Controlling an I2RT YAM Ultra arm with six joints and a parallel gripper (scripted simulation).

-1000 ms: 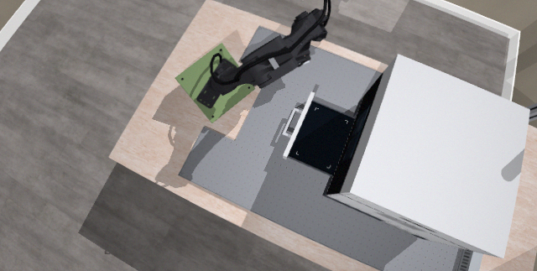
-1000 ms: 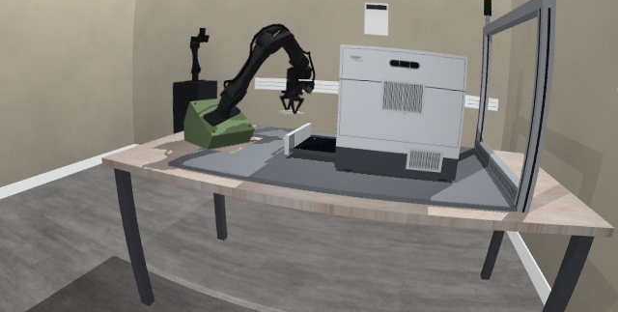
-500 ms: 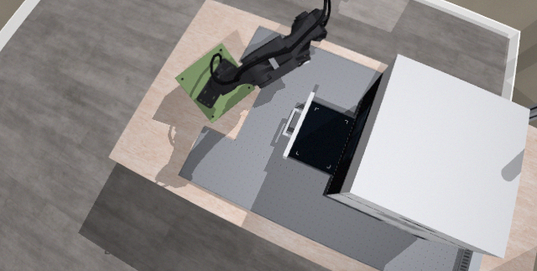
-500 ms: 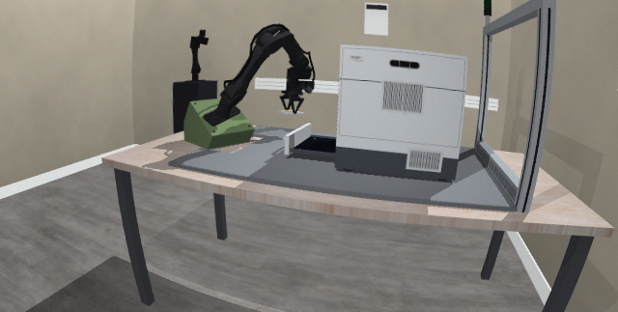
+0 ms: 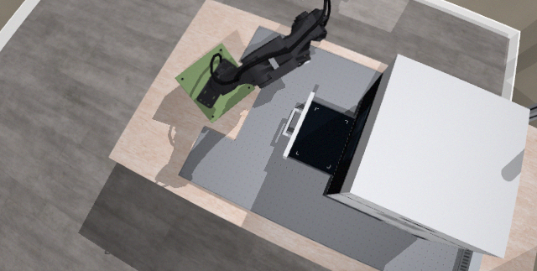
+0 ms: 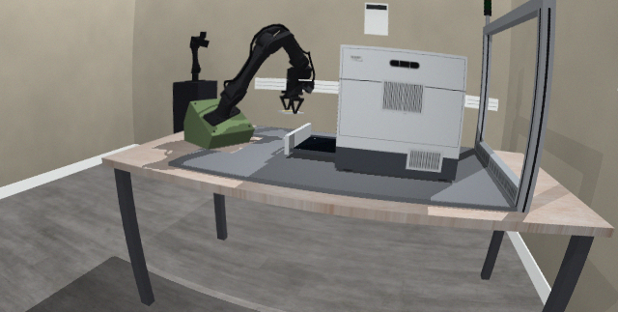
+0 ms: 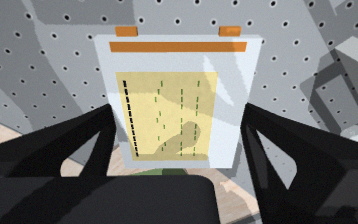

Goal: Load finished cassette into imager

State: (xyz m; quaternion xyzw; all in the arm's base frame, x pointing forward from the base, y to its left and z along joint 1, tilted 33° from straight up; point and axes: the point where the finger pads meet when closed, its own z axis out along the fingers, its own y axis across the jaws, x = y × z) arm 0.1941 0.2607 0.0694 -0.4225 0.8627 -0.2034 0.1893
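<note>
Now: the drawer 250 mm ahead of my hand, 230 mm to the right of it and 80 mm below it. Round my hand: cassette FINISHED: right at my hand.
</note>
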